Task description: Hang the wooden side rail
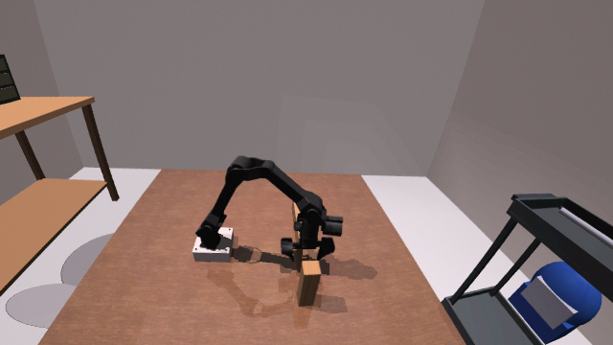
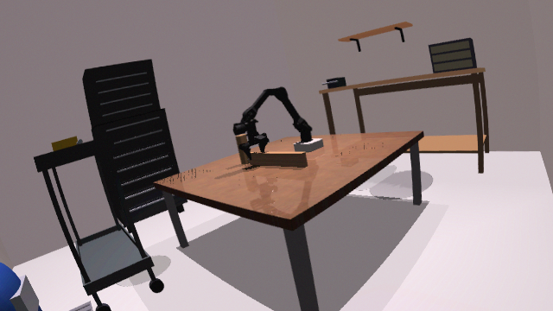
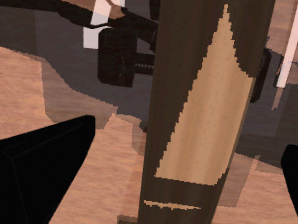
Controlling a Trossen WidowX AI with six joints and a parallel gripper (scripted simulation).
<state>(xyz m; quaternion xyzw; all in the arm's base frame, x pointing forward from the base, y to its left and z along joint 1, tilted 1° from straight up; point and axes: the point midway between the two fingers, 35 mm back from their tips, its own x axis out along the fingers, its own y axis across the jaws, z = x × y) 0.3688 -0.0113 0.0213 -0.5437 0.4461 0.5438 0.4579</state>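
The wooden headboard post is 10 mm ahead of my gripper tip, 130 mm to the right of it and 40 mm above it.
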